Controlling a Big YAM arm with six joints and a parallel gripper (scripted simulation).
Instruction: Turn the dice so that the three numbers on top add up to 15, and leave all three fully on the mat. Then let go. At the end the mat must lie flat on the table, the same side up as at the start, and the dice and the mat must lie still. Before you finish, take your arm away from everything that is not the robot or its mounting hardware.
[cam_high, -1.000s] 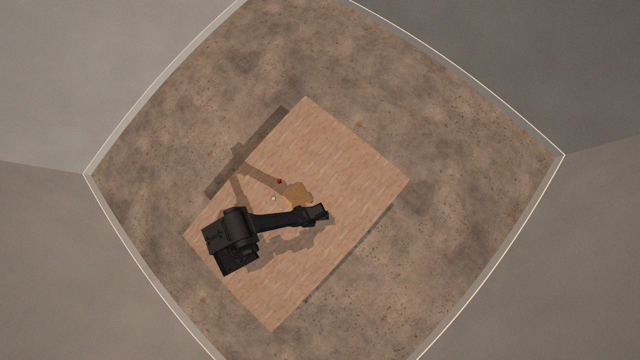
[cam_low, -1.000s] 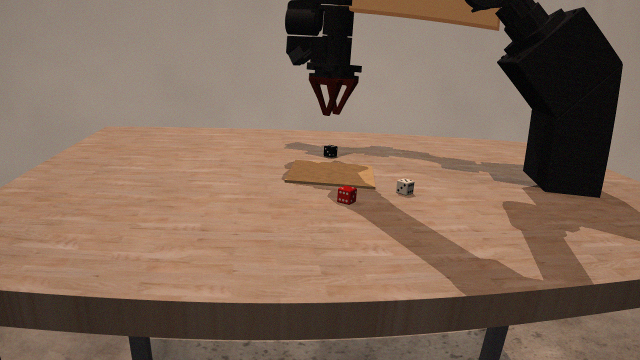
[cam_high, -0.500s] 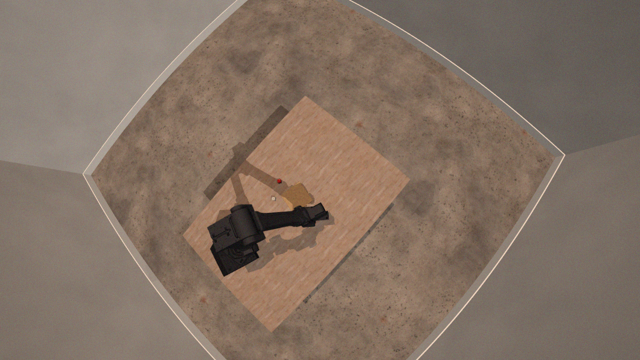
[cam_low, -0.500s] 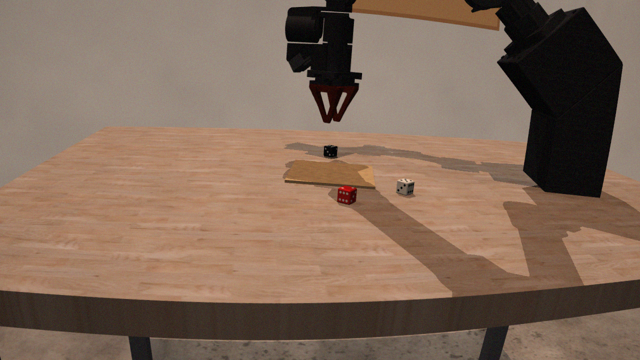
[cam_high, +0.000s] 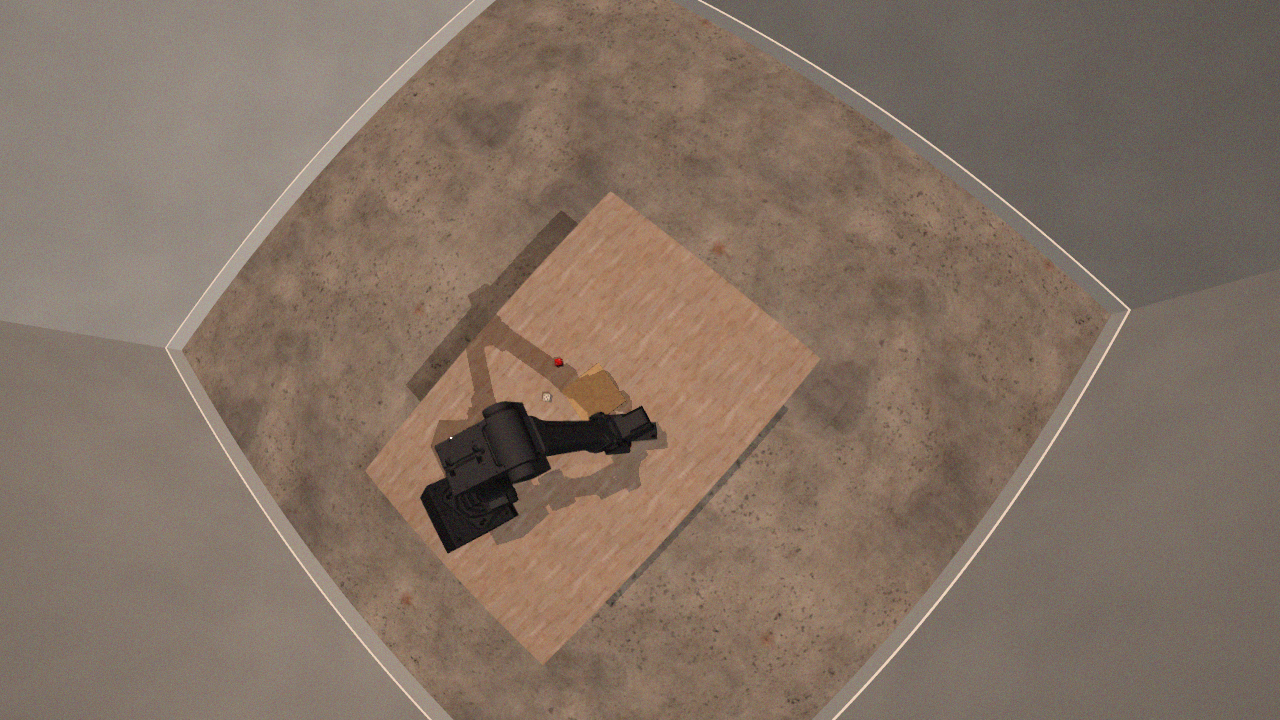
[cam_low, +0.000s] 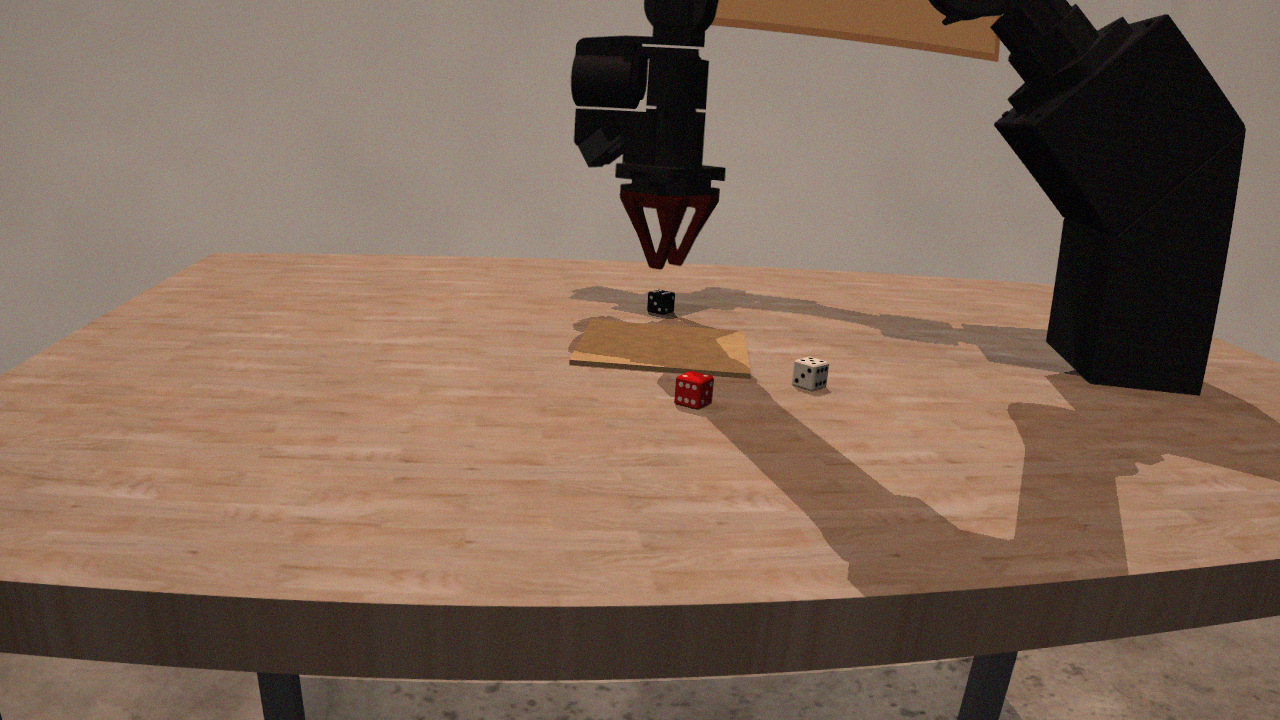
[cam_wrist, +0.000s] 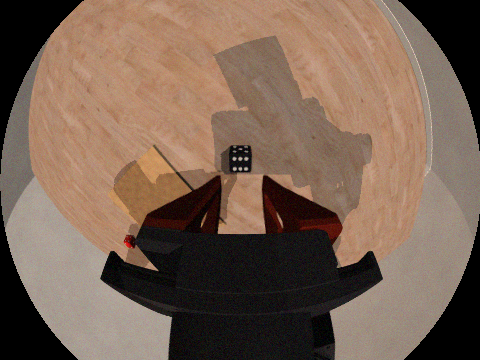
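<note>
My hand is 40 mm above the black die. Also, from my hand: tan mat (130 mm to the left, 60 mm ahead, 50 mm below); red die (270 mm to the left, 110 mm ahead, 40 mm below); white die (250 mm to the left, 40 mm below).
</note>
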